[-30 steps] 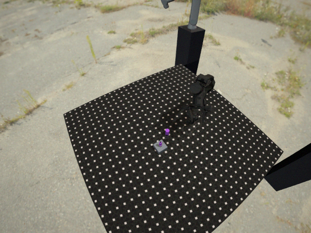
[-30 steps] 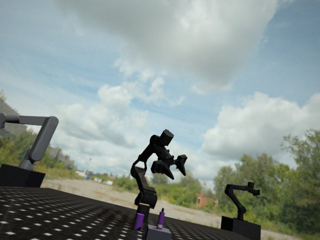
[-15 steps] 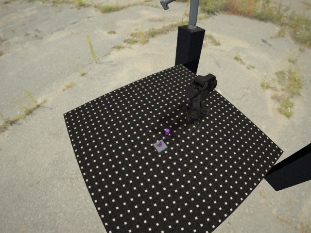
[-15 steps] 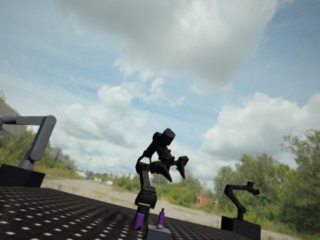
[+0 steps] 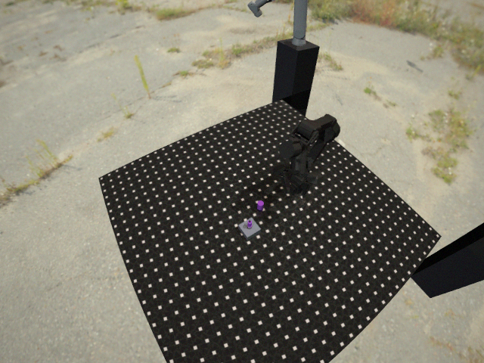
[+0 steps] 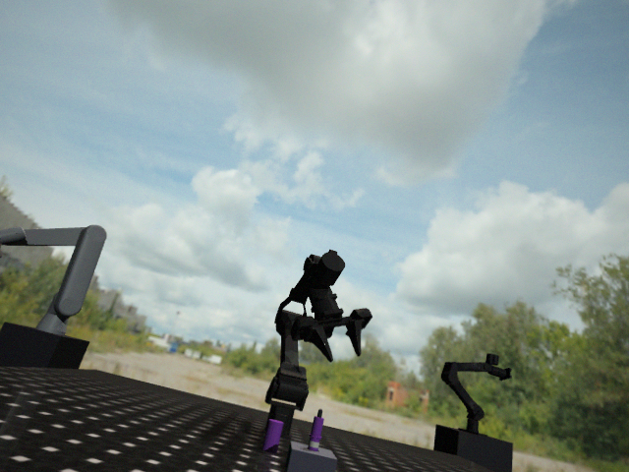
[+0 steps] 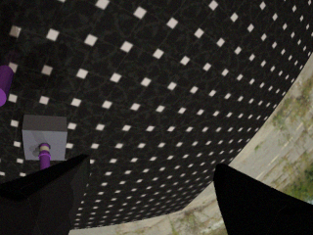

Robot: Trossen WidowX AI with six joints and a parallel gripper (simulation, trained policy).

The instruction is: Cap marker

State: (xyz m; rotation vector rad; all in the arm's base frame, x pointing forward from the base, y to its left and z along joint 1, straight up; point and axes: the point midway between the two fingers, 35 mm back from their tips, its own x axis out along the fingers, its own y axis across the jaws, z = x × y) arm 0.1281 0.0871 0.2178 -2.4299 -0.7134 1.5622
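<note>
The purple cap is 160 mm below my gripper tip, 120 mm to the right of it and 70 mm ahead of it. Also, from my gripper tip: grey holder block (170 mm below, 170 mm ahead, 50 mm to the right).
</note>
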